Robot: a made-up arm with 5 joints.
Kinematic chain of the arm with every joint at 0, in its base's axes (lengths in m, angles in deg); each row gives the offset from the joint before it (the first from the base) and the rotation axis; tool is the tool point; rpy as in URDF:
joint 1: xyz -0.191 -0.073 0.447 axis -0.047 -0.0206 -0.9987
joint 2: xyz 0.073 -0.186 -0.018 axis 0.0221 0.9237 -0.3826
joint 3: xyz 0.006 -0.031 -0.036 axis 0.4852 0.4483 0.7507
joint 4: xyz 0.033 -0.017 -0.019 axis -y
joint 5: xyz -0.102 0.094 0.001 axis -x
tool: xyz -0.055 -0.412 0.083 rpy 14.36 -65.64 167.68
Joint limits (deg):
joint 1: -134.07..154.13
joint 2: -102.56..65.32
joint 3: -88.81..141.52
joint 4: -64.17..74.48
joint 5: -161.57..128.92
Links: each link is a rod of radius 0.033 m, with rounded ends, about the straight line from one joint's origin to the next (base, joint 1, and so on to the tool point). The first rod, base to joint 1, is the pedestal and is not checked.
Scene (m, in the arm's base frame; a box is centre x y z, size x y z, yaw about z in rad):
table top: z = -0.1
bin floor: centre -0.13 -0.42 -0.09 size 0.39 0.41 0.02 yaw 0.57
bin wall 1: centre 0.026 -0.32 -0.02 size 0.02 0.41 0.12 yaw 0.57
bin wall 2: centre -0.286 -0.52 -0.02 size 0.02 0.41 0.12 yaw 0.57
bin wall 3: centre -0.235 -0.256 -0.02 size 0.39 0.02 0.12 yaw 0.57
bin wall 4: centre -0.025 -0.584 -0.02 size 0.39 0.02 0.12 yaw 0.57
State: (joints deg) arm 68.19 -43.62 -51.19 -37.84 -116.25
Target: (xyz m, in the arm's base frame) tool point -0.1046 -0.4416 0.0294
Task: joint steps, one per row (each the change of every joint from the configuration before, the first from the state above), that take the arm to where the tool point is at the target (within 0.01 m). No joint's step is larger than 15 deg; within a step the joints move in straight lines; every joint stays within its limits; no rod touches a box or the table.
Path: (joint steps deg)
1: -6.70 4.87 -2.17 7.86 1.50
2: -6.71 4.87 -2.18 7.87 1.50

